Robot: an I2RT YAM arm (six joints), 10 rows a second.
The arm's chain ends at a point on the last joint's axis. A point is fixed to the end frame.
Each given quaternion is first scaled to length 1.
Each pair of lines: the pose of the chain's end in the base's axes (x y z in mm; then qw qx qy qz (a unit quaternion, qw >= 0)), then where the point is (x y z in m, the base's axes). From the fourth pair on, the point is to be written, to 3 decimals.
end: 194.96 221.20 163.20 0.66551 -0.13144 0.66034 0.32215
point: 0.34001 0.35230 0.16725
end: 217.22 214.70 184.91 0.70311 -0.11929 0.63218 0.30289
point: 0.36872 0.33690 0.20387
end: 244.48 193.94 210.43 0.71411 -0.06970 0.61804 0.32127
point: 0.40073 0.30734 0.24158
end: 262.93 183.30 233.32 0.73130 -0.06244 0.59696 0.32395
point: 0.419 0.294 0.275
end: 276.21 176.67 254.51 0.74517 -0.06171 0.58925 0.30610
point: 0.435 0.282 0.299
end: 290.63 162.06 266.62 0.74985 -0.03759 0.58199 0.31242
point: 0.451 0.262 0.317
